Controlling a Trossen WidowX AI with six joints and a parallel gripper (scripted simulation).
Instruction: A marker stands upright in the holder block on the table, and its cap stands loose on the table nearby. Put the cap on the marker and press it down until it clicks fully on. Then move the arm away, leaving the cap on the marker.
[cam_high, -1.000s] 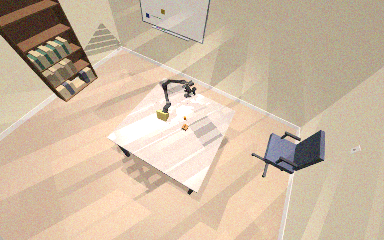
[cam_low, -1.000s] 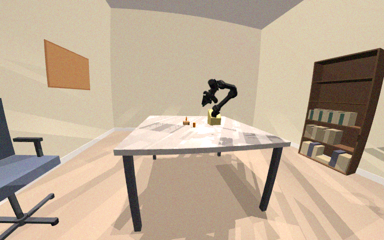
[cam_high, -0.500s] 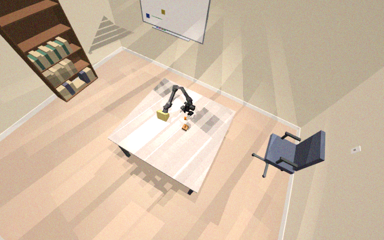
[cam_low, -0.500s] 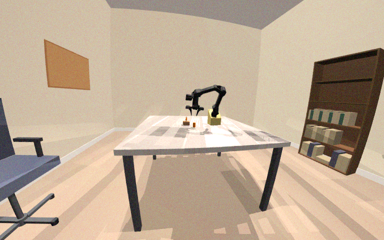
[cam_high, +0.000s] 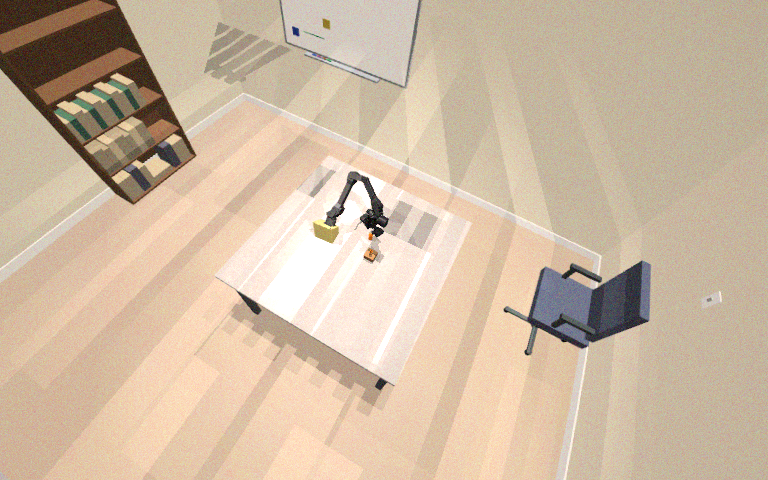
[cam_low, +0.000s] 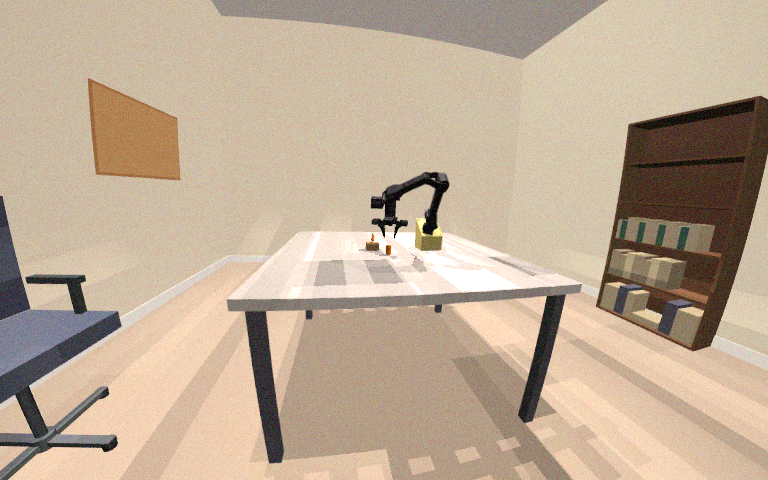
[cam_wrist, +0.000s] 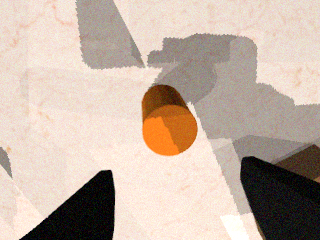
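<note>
The orange cap is 60 mm below my gripper tip. Round my gripper tip: holder block (110 mm to the right, 90 mm ahead, 70 mm below).
</note>
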